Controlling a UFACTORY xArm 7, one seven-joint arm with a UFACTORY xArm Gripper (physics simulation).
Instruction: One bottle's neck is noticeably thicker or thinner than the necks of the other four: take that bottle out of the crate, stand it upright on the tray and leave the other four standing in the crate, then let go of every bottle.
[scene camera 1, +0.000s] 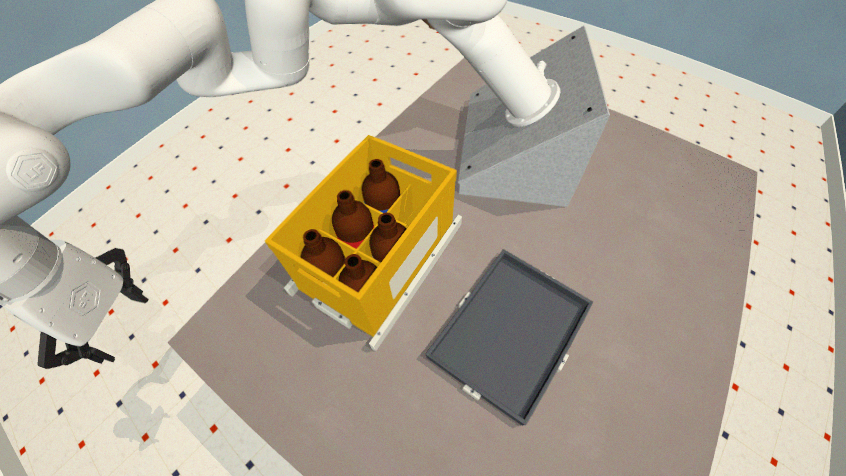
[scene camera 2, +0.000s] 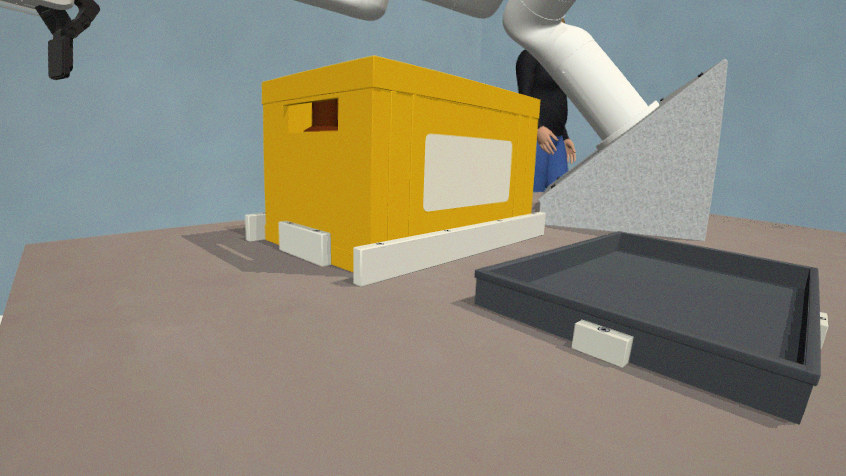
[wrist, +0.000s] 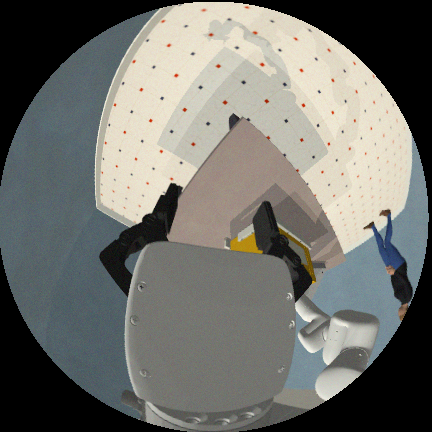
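Five brown bottles stand upright in the yellow crate: a back left bottle, a middle left bottle, a front left bottle, a middle right bottle and a front right bottle. The back right compartment is empty. I cannot tell surely which neck differs. The dark grey tray is empty, right of the crate. My gripper is open and empty, raised left of the crate and away from the bottles.
Pale stop bars line the crate's foot, and small pale blocks edge the tray. The grey wedge base stands behind them, bearing the arm. A person stands in the background.
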